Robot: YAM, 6 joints.
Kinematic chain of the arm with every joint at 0, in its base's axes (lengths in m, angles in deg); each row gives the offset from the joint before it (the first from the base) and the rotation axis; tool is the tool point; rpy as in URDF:
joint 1: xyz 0 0 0.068 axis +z
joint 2: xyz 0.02 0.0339 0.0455 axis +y
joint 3: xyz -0.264 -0.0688 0 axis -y
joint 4: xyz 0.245 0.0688 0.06 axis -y
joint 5: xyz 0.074 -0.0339 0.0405 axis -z
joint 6: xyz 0.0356 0 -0.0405 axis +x
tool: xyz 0 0 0 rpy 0 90 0
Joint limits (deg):
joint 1: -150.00..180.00
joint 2: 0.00..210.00
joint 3: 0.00..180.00
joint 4: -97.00..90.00
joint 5: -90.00..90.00
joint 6: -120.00..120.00
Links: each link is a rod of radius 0.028 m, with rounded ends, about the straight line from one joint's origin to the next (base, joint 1, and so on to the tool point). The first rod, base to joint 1, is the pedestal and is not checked.
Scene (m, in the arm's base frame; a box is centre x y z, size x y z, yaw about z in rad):
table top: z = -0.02
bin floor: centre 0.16 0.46 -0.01 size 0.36 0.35 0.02 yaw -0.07
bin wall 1: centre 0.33 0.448 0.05 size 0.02 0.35 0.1 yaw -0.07
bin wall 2: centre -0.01 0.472 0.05 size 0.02 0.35 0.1 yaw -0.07
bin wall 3: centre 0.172 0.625 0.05 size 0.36 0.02 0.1 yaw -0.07
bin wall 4: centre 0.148 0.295 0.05 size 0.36 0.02 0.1 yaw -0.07
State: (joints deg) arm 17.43 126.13 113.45 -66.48 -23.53 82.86
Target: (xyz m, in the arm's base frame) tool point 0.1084 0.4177 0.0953
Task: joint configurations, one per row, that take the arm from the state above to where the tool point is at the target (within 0.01 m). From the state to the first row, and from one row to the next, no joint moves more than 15 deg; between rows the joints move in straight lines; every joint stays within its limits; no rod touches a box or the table.
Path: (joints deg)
1: 31.40 129.23 111.07 -66.75 -24.42 82.86
2: 45.36 132.33 108.68 -67.03 -25.31 82.86
3: 59.33 135.42 106.30 -67.30 -26.20 82.86
4: 73.30 138.52 103.92 -67.57 -27.09 82.86

